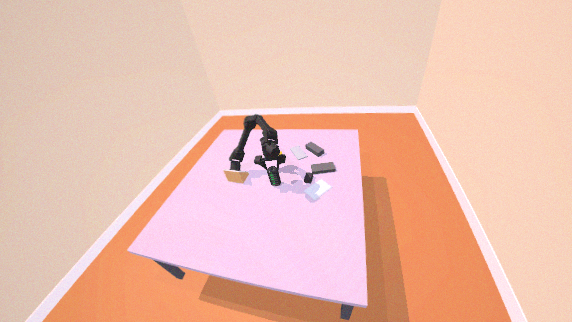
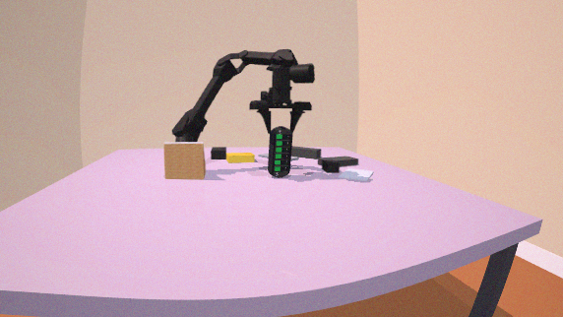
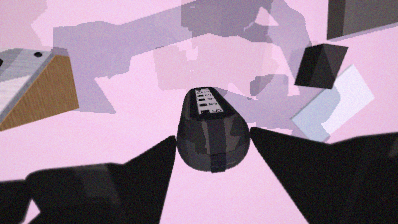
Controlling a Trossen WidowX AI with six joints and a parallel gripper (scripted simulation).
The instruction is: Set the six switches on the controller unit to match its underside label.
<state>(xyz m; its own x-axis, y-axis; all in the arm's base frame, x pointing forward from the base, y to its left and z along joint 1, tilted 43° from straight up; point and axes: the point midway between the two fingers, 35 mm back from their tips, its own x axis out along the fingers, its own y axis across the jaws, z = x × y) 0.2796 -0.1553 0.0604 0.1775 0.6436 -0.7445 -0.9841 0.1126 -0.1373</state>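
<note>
Right now my gripper tip is 6 cm past the yellow block, 30 cm to the right of it and 12 cm above it. Round my gripper tip: small dark cube 21 cm ahead, 5 cm to the left, 12 cm below; flat dark module 31 cm ahead, 14 cm to the left, 12 cm below; white sheet 27 cm ahead, 4 cm to the right, 13 cm below.
</note>
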